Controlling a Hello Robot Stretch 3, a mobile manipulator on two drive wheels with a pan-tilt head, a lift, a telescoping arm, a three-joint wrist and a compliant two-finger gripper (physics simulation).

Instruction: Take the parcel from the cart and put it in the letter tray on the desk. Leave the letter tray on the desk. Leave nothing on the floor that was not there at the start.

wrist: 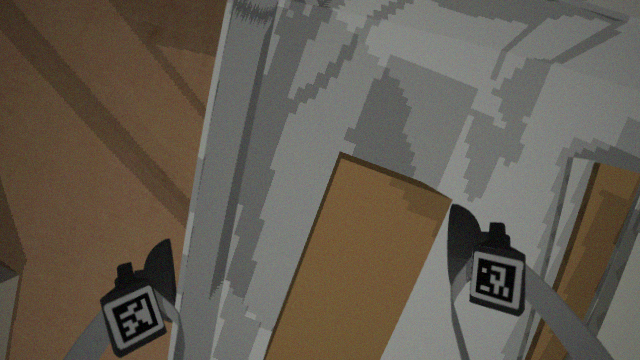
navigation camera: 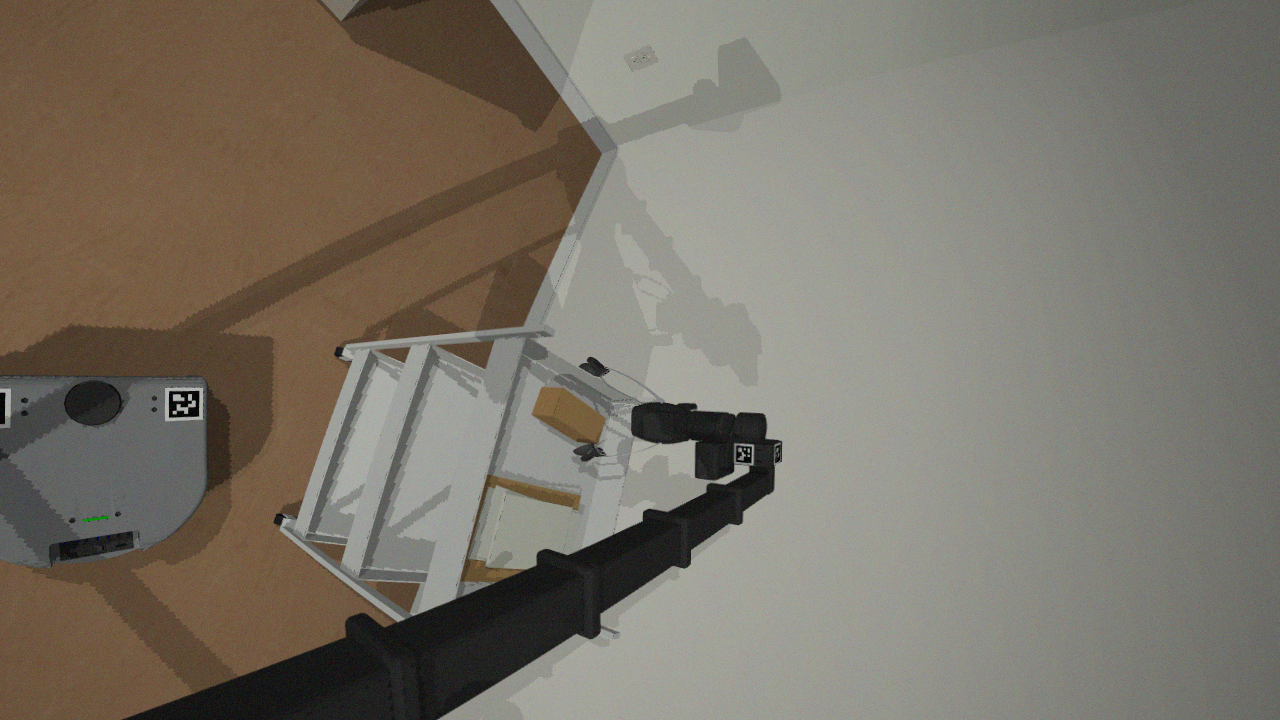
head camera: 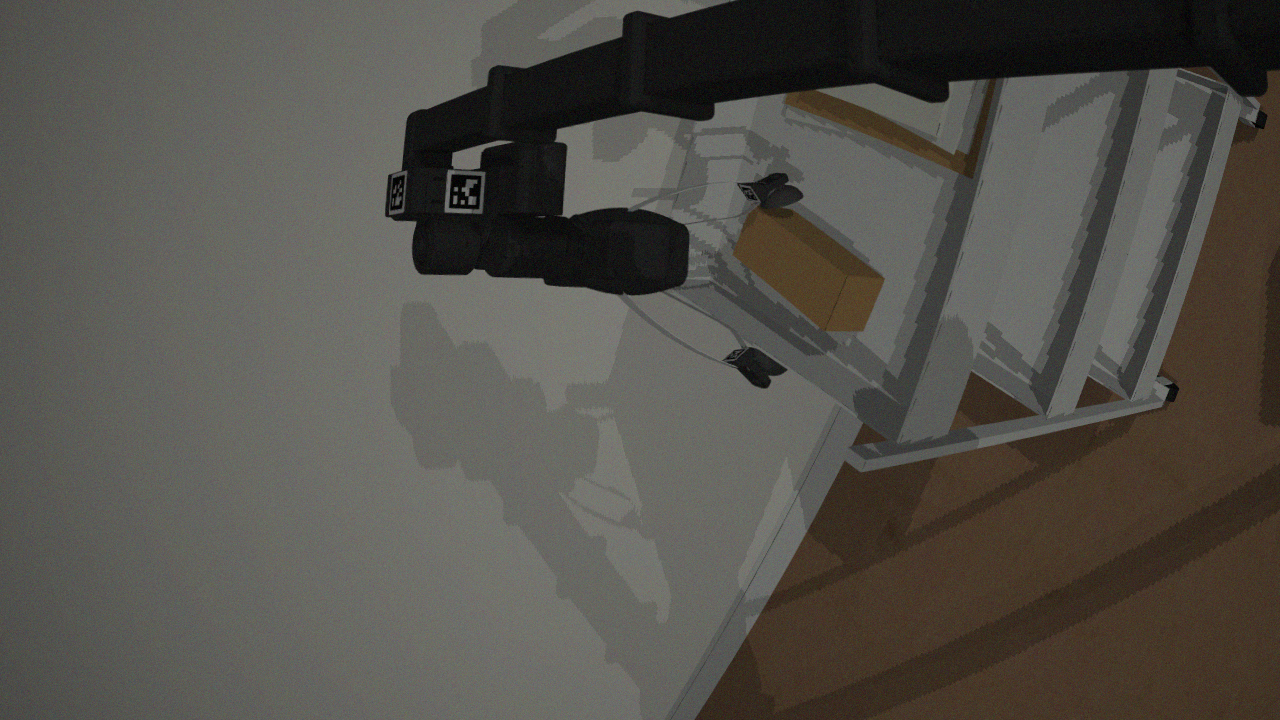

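Where they show: gripper, between the fingertips: (wrist: pixel 316 250) (navigation camera: pixel 578 409) (head camera: pixel 789 279); robot's base, origin of its link: (navigation camera: pixel 95 400).
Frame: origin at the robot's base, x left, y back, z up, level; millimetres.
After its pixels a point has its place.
The parcel, a brown box (head camera: pixel 805 268) @(x -597, y 13, z 715 mm) (navigation camera: pixel 568 413) @(x -587, y 7, z 715 mm) (wrist: pixel 360 260) @(x -643, y 26, z 715 mm), lies on the top shelf of the white cart (head camera: pixel 941 358) @(x -449, y -48, z 713 mm) (navigation camera: pixel 469 474) @(x -400, y 83, z 695 mm) (wrist: pixel 232 100) @(x -721, y -23, z 709 mm), near one side wall. My gripper (head camera: pixel 763 278) @(x -641, y 4, z 690 mm) (navigation camera: pixel 590 409) @(x -641, y 4, z 690 mm) (wrist: pixel 316 250) @(x -641, y 4, z 690 mm) is open, its fingers on either side of the parcel's near end as seen from above. In the wrist view the right finger is at the parcel's right edge, perhaps touching; the left finger is well apart from it, outside the cart's side wall. How high the fingertips are is hard to tell. The letter tray and the desk cannot be made out.
A pale flat object with brown edges (head camera: pixel 877 134) @(x -550, y 134, z 673 mm) (navigation camera: pixel 528 528) (wrist: pixel 600 220) @(x -631, y 171, z 673 mm) lies on the same shelf beside the parcel. A white wall (head camera: pixel 223 447) @(x -1118, y -205, z 1101 mm) (navigation camera: pixel 984 358) @(x -1058, y -90, z 1357 mm) stands behind the cart. My base (navigation camera: pixel 134 465) @(x -55, y 106, z 160 mm) is on the brown floor. A pale furniture corner (navigation camera: pixel 342 7) @(x -382, y -1025, z 45 mm) shows at the navigation view's top.
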